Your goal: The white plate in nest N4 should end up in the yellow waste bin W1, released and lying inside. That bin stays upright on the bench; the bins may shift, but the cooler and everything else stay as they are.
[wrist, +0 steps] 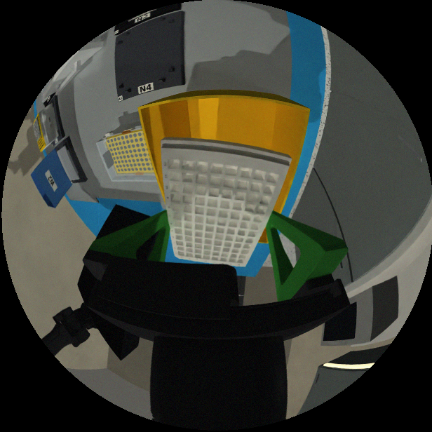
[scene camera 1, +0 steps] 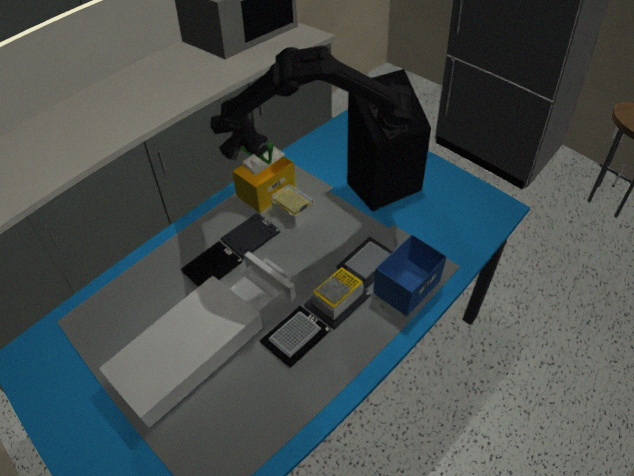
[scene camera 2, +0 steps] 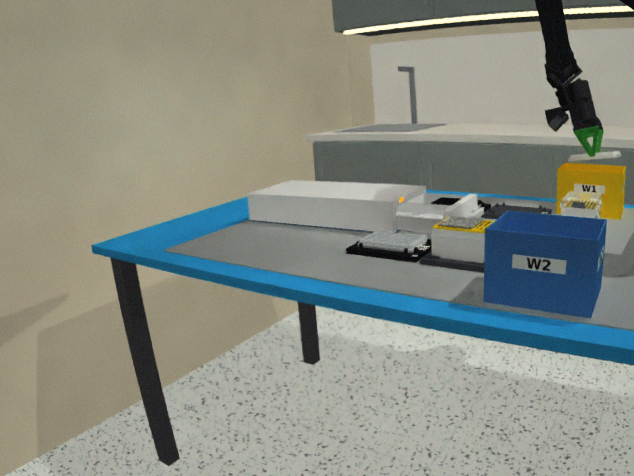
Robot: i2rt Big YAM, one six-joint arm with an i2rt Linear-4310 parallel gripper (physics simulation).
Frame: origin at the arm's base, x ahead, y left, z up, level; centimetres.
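Seen in the pictures: gripper, between the fingertips: [scene camera 1: 262, 159] [scene camera 2: 594, 157]; arm's base, origin of its link: [scene camera 1: 386, 119].
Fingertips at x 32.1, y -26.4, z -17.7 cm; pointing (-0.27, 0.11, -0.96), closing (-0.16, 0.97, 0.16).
Note:
Offsets run from my fingertips to a thing's middle. "*": to the spot under its first point.
The white plate @(dx -0.2, dy +0.1, dz +0.3 cm) [scene camera 1: 254, 163] [scene camera 2: 610, 155] [wrist: 215, 200], with a grid of square wells, is held between the green fingers of my gripper [scene camera 1: 268, 159] [scene camera 2: 592, 152] [wrist: 217, 215]. The gripper is shut on the plate's two sides. The plate is slightly tilted in scene camera 2 and is above the rim of the upright yellow bin W1 @(dx +0.3, dy +0.3, dz -8.8 cm) [scene camera 1: 247, 190] [scene camera 2: 567, 176] [wrist: 205, 117]. In the wrist view the plate hides much of the bin's opening. The dark nest N4 @(dx +16.0, dy +15.8, dz -13.7 cm) [scene camera 1: 249, 235] [wrist: 150, 52] holds no plate.
A clear box with a yellow perforated top @(* dx -1.1, dy +15.7, dz -7.9 cm) [scene camera 1: 291, 199] [scene camera 2: 580, 204] [wrist: 130, 152] stands close beside W1. The blue bin W2 @(dx -11.6, dy +62.7, dz -8.8 cm) [scene camera 1: 407, 279] [scene camera 2: 545, 286] [wrist: 51, 179], a yellow-topped rack @(dx +8.5, dy +53.9, dz -10.4 cm) [scene camera 1: 337, 292] [scene camera 2: 458, 240] and a long white device @(* dx +55.9, dy +46.0, dz -6.5 cm) [scene camera 1: 179, 348] [scene camera 2: 322, 204] stand on the bench.

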